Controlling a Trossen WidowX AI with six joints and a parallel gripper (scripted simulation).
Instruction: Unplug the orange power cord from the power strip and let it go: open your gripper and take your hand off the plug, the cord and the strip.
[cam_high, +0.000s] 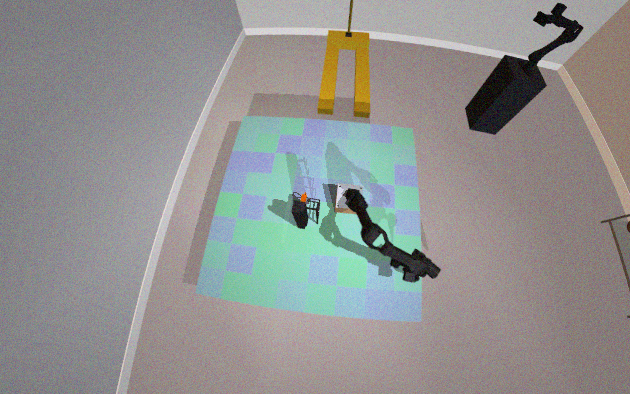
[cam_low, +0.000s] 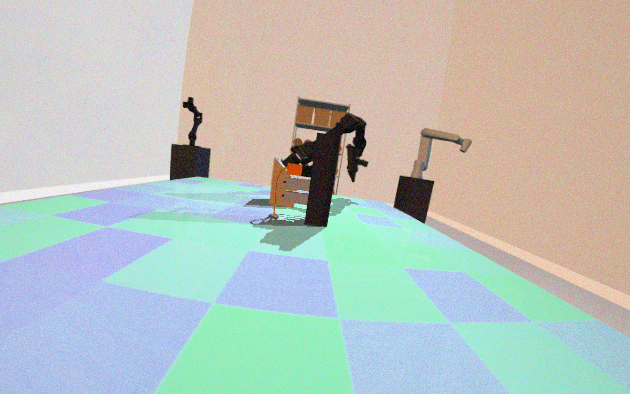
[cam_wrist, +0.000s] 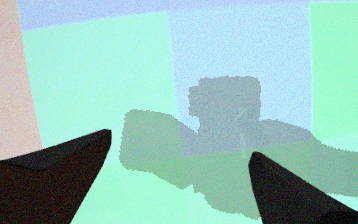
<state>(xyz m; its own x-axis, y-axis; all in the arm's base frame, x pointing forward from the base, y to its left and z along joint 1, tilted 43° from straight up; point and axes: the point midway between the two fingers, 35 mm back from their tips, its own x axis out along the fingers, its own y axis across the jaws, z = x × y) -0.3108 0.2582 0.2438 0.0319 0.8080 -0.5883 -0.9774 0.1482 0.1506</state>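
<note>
The orange plug is 57 cm ahead of my gripper tip, 27 cm to the right of it and 6 cm above it.
</note>
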